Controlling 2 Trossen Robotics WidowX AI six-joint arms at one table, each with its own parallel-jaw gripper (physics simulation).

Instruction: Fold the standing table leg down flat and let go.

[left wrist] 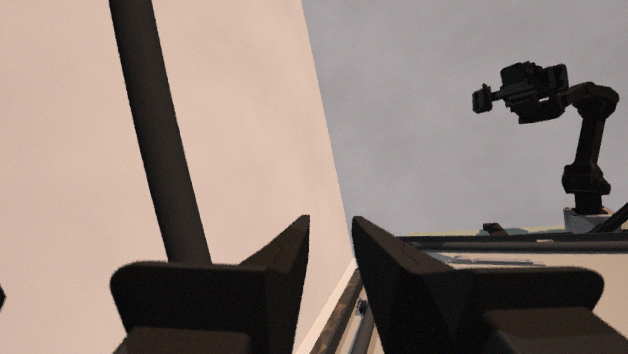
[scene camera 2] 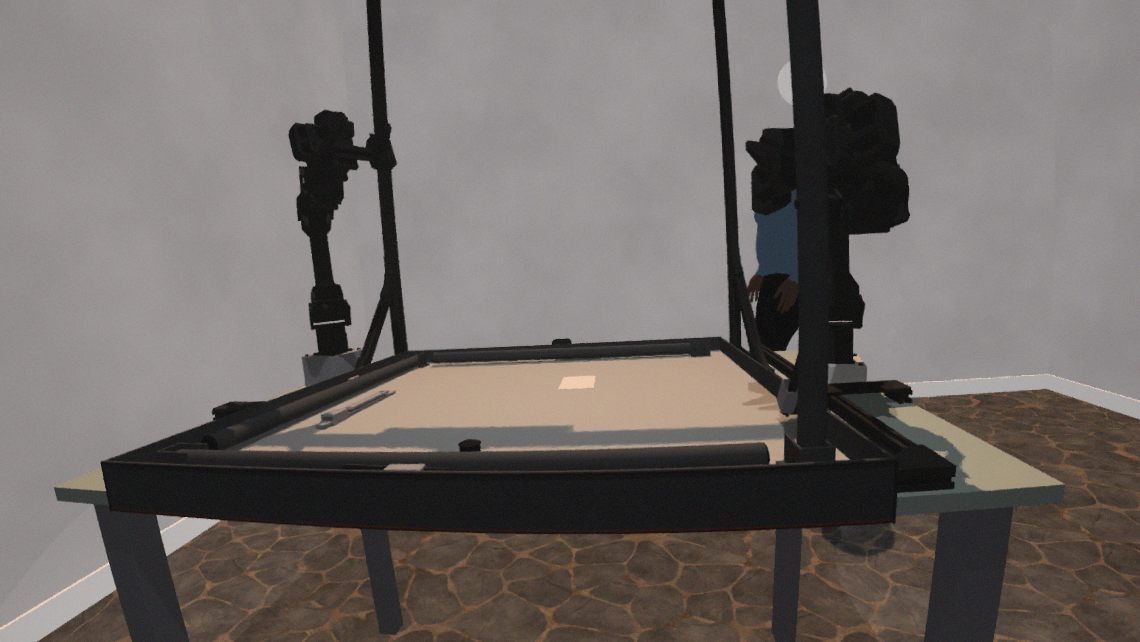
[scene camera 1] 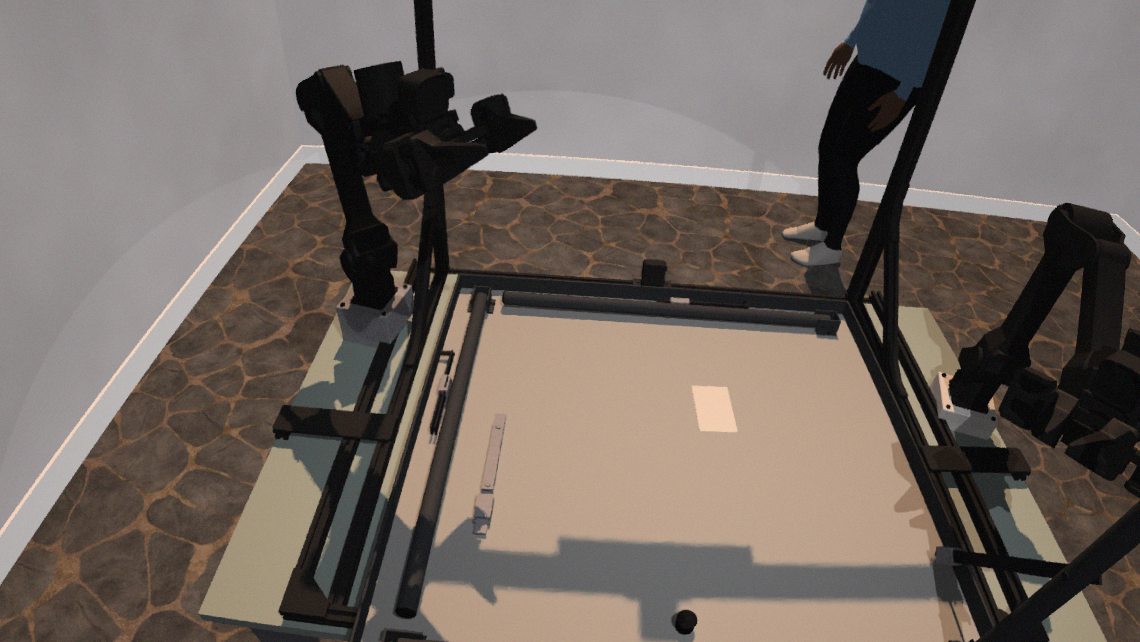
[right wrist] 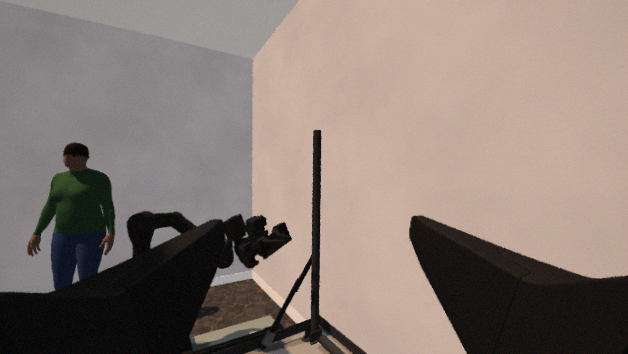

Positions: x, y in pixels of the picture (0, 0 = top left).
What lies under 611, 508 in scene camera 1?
An upturned tabletop.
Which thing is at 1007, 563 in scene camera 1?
A folding brace.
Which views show my right gripper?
The left wrist view, scene camera 2, scene camera 1 and the right wrist view: all of them.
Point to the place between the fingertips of my right gripper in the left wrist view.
503, 78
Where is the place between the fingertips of my left gripper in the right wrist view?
288, 240
